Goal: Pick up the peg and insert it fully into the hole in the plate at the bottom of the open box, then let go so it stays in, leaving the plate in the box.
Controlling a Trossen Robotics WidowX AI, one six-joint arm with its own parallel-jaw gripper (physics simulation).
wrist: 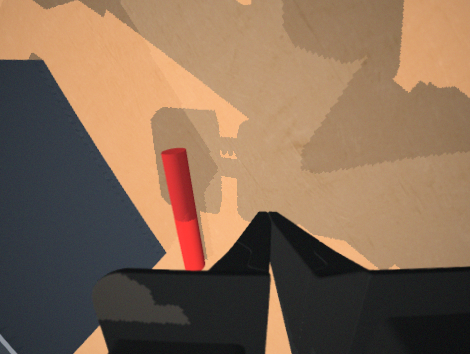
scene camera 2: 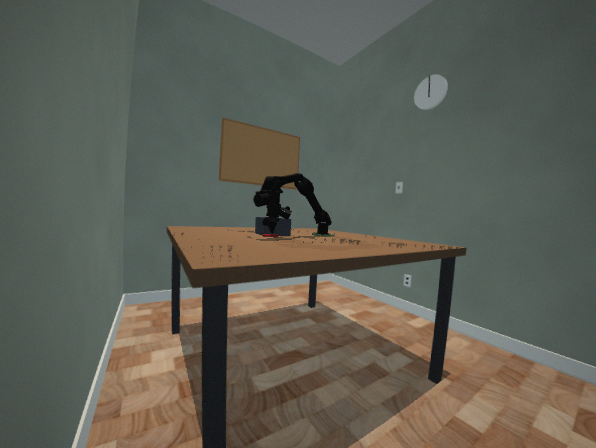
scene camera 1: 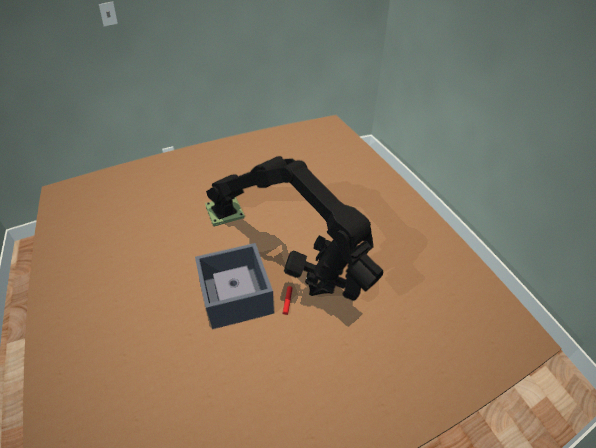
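Note:
A red peg lies flat on the table, just right of the box in scene camera 1. My gripper is shut and empty, low above the table. In the wrist view the peg lies left of the fingertips, and its lower end meets the edge of the left finger. The open dark blue-grey box stands on the table. The light grey plate lies on its bottom, with a round hole facing up; the plate does not show in the wrist view.
The brown table bears everything. The arm's green base plate is behind the box in scene camera 1. The box's near right wall stands close beside the peg. The arm's shadows fall on the table around the gripper and over part of the peg.

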